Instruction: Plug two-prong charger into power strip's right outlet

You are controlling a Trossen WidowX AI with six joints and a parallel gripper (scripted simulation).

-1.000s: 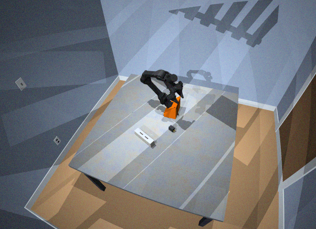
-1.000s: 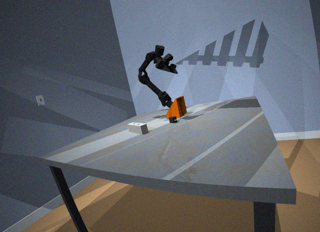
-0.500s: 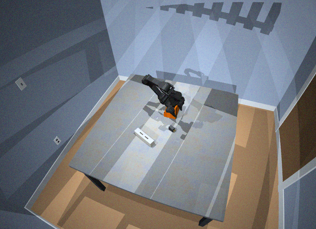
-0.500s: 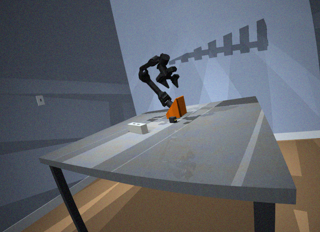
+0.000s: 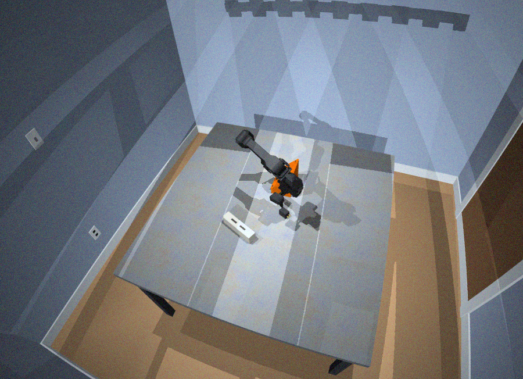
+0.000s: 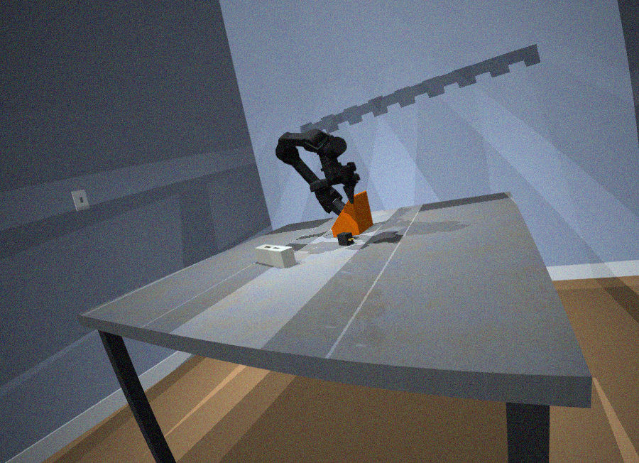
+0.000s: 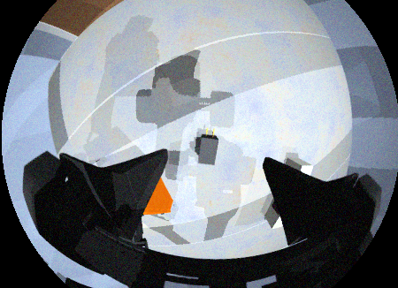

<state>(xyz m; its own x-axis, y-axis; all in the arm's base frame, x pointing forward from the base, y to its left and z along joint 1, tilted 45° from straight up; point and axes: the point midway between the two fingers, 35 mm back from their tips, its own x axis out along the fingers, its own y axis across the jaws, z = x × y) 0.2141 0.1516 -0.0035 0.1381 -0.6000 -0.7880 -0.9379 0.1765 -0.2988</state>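
Right now my gripper tip is 1 cm to the left of the black two-prong charger and 12 cm above it.
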